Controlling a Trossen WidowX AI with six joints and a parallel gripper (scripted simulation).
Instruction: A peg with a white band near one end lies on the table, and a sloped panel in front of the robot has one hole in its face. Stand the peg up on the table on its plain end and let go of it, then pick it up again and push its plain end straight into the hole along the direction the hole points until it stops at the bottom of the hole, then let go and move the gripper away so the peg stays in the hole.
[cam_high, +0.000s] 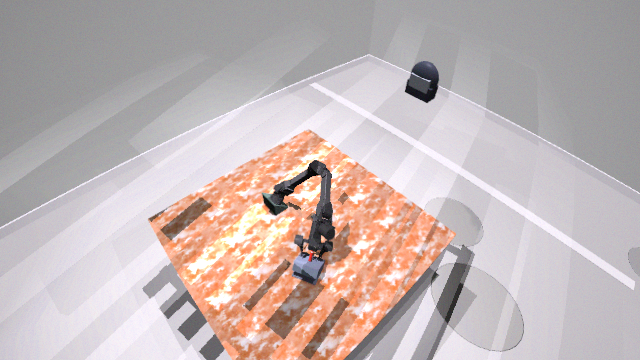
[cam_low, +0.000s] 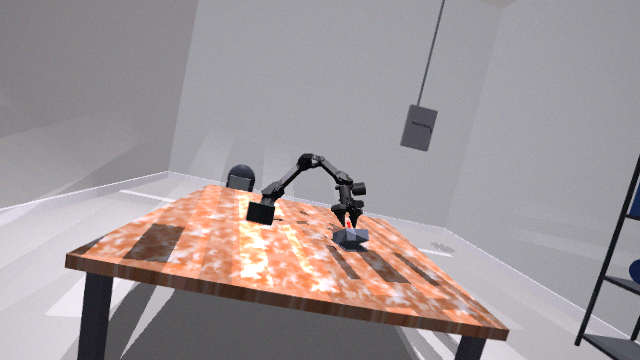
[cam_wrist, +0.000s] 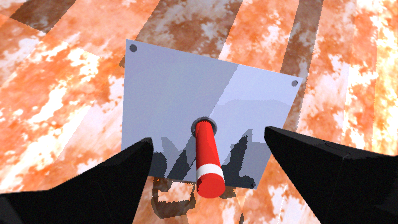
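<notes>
My gripper tip is 1 cm to the right of the red peg and 1 cm below it. The rest, counted from my gripper tip: grey sloped panel 1 cm ahead, 2 cm to the right, 4 cm below.
</notes>
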